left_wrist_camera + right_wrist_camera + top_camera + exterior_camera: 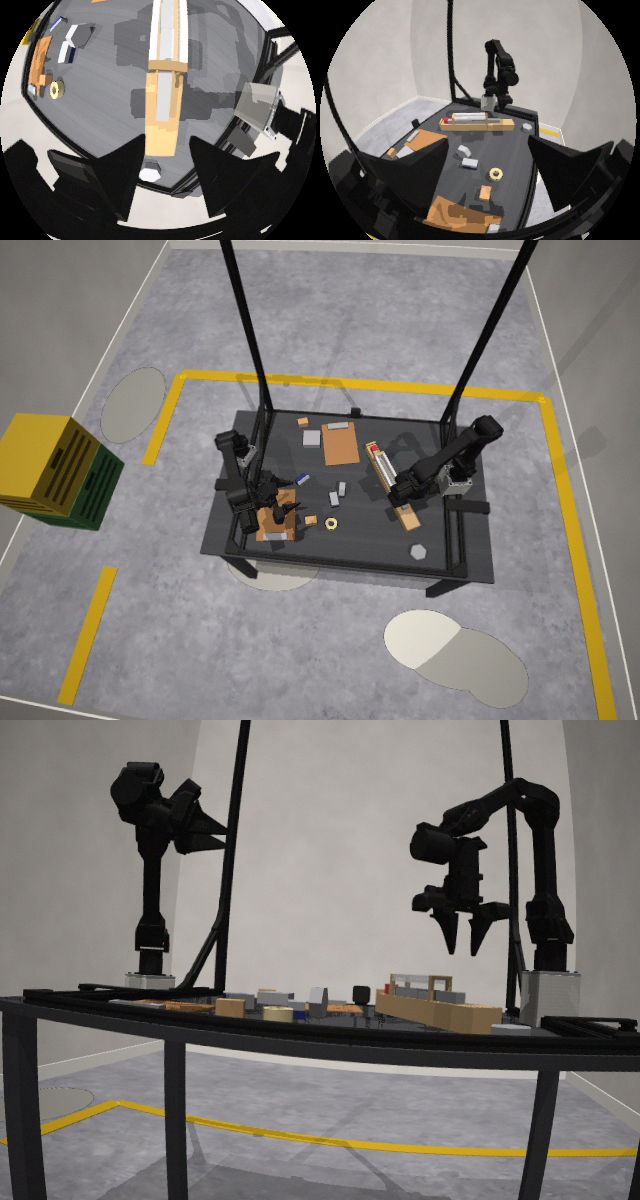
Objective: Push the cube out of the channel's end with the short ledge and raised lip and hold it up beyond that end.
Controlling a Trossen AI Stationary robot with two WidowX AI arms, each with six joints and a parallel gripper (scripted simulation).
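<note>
My left gripper is now 140 mm past the wooden bridge, 90 mm to the left of it and 110 mm above it.
</note>
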